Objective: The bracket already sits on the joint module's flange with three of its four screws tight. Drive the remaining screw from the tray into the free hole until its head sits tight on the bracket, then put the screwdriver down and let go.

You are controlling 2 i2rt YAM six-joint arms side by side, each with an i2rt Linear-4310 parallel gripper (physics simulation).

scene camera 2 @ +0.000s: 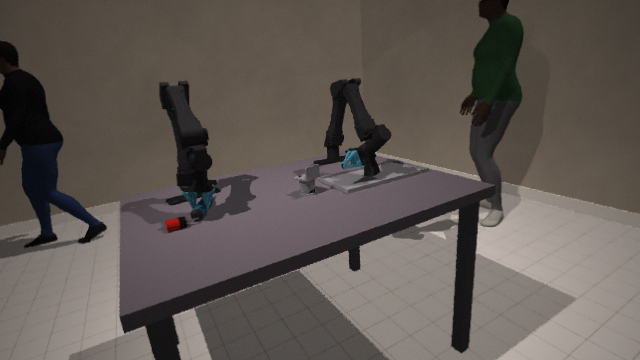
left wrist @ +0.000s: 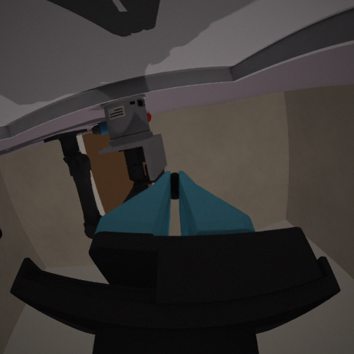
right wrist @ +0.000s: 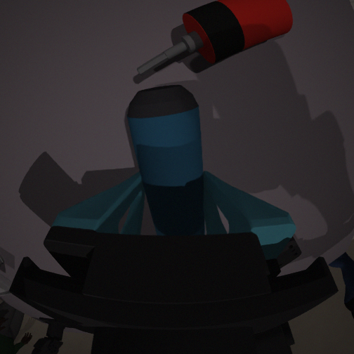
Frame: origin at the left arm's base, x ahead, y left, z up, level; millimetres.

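Seen in the pictures: left gripper, fingertip midpoint: (scene camera 2: 342, 167); right gripper, fingertip midpoint: (scene camera 2: 201, 210); left arm's base, link origin: (scene camera 2: 333, 161).
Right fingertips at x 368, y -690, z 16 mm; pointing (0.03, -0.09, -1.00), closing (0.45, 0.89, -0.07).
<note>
Offsets run from my right fingertips to a thing's middle.
The blue screwdriver {dx -54, dy +19, dz +4 mm} (scene camera 2: 198, 212) (right wrist: 167, 135) lies at the left of the table in the scene view, with its dark butt end outward. My right gripper (scene camera 2: 201, 203) (right wrist: 173, 178) is shut on its handle; the shaft is hidden. My left gripper (scene camera 2: 344, 165) (left wrist: 174, 178) is shut on a small dark screw (left wrist: 174, 187), low over the tray (scene camera 2: 349, 189) (left wrist: 190, 78). The grey joint module {dx +12, dy +390, dz +16 mm} (scene camera 2: 307, 188) (left wrist: 127, 121) stands beside the tray with the bracket {dx +12, dy +390, dz +66 mm} (scene camera 2: 312, 173) (left wrist: 156, 156) on top. The free hole and tight screws cannot be made out.
A red and black tool {dx +76, dy -63, dz +1 mm} (scene camera 2: 173, 224) (right wrist: 227, 30) with a short grey shaft lies close to the screwdriver's butt end. A person in green (scene camera 2: 499, 65) stands behind the table at the right, and a person in black (scene camera 2: 32, 105) is at the far left.
</note>
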